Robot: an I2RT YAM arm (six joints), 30 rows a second.
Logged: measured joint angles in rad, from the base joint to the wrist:
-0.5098 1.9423 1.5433 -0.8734 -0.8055 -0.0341
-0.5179 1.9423 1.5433 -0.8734 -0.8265 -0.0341
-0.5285 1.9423 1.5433 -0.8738 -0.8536 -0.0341
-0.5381 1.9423 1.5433 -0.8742 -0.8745 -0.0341
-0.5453 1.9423 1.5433 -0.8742 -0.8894 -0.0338
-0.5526 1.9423 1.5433 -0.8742 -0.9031 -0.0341
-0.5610 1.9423 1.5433 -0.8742 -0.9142 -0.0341
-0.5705 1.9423 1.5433 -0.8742 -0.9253 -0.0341
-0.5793 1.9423 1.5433 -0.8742 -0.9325 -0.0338
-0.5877 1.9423 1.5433 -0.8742 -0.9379 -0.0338
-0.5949 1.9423 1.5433 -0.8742 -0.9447 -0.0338
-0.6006 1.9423 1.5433 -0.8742 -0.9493 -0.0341
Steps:
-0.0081 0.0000 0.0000 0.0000 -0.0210 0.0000
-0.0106 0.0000 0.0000 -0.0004 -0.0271 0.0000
-0.0096 0.0000 0.0000 -0.0004 -0.0209 0.0000
-0.0072 0.0000 0.0000 0.0000 -0.0149 0.0003
-0.0073 0.0000 0.0000 0.0000 -0.0137 -0.0003
-0.0084 0.0000 0.0000 0.0000 -0.0111 0.0000
-0.0095 0.0000 0.0000 0.0000 -0.0111 0.0000
-0.0088 0.0000 0.0000 0.0000 -0.0072 0.0003
-0.0084 0.0000 0.0000 0.0000 -0.0054 0.0000
-0.0072 0.0000 0.0000 0.0000 -0.0068 0.0000
-0.0057 0.0000 0.0000 0.0000 -0.0046 -0.0003

